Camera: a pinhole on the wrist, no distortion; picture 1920 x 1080 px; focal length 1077.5 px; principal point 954.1 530.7 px. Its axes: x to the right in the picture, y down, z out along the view. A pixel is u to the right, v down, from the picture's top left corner.
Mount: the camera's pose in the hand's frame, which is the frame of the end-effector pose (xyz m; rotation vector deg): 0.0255 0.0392 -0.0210 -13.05 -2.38 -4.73
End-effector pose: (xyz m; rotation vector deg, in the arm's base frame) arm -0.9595 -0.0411 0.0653 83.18 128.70 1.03
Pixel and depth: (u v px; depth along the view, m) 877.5 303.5 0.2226
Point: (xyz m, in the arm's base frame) -0.8409 -0.0702 -0.1060
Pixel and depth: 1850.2 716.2 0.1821
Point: -0.8718 0.1162 -0.1137
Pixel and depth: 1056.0 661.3 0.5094
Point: -0.6205 -0.0018 -0.3179
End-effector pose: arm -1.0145 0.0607 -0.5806 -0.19 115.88 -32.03
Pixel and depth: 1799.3 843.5 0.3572
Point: -0.8564 0.0464 -1.0353
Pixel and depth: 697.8 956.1 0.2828
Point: -0.7562 0.1772 -0.7203
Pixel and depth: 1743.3 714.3 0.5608
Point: -0.7396 -0.0363 -1.2304
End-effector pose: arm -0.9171 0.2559 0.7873 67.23 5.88 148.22
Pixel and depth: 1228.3 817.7 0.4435
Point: -0.7687 0.0390 1.1890
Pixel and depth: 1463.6 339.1 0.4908
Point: -0.7102 0.2515 1.2894
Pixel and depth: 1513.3 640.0 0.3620
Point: -0.8304 0.1616 1.1826
